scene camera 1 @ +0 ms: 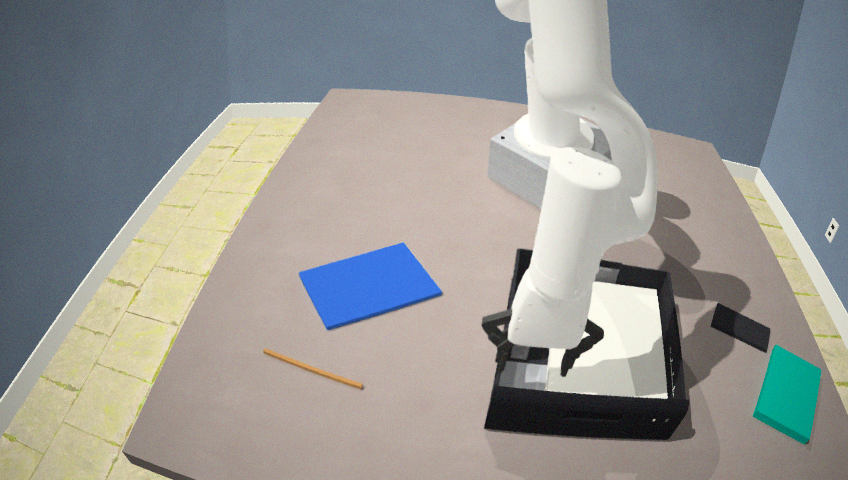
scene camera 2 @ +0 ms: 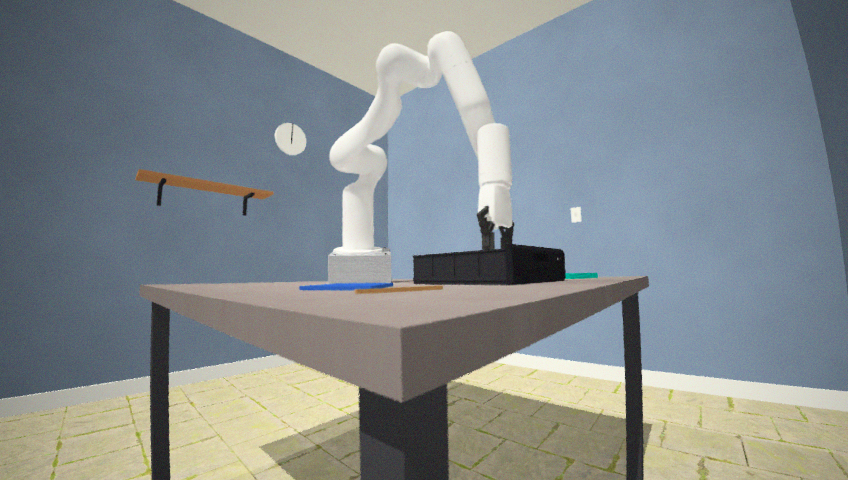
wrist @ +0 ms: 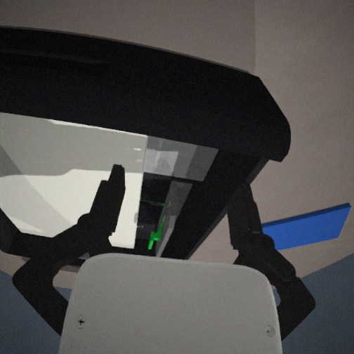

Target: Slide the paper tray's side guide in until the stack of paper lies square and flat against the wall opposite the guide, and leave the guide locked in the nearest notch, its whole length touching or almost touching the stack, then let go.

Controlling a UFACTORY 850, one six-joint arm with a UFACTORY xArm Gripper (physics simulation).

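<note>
The black paper tray (scene camera 1: 553,409) (scene camera 2: 464,267) (wrist: 125,85) stands on the table. The white paper stack (scene camera 1: 636,333) (wrist: 65,195) lies flat in it, near the right wall in scene camera 1; contact with that wall cannot be judged. In the wrist view, dark side-guide parts with a small green piece (wrist: 156,237) show between the stack's edge and the near side wall. Most of the guide is hidden, and its contact with the paper and its notch cannot be told. My gripper (scene camera 1: 533,367) (scene camera 2: 497,246) (wrist: 180,185) is open and empty, one finger above the paper, the other by the side wall.
A blue panel (scene camera 1: 370,285) (scene camera 2: 345,286) (wrist: 310,227) and an orange stick (scene camera 1: 313,369) (scene camera 2: 398,289) lie left of the tray in scene camera 1. A small black block (scene camera 1: 740,327) and a teal block (scene camera 1: 787,393) (scene camera 2: 581,275) lie to its right.
</note>
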